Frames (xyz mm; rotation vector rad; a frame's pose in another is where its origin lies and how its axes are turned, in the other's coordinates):
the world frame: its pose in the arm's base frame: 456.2 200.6 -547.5 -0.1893 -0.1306 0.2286
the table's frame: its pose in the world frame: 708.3 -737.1 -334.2 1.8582 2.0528 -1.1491
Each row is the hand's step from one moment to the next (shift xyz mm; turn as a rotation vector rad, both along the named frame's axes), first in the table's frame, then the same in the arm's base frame.
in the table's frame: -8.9 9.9 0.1 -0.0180 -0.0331 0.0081
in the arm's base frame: 12.0 -4.6 3.4 -0.0269 -0.0201 0.0189
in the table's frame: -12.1 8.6 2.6 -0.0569 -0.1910 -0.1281
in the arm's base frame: 11.4 -8.6 4.7 -0.1472 0.0510 0.1785
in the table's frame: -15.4 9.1 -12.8 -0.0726 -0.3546 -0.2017
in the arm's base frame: 14.9 1.6 16.1 -0.2878 0.0860 0.2855
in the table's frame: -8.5 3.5 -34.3 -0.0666 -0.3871 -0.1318
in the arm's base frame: 10.2 22.3 25.6 -0.3292 0.0315 0.2496
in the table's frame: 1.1 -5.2 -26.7 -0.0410 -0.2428 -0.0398
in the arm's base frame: -1.8 21.4 16.7 -0.2122 -0.0138 0.1304
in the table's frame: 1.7 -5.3 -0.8 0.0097 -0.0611 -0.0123
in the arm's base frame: -5.4 1.2 0.9 -0.0591 0.0104 0.0194
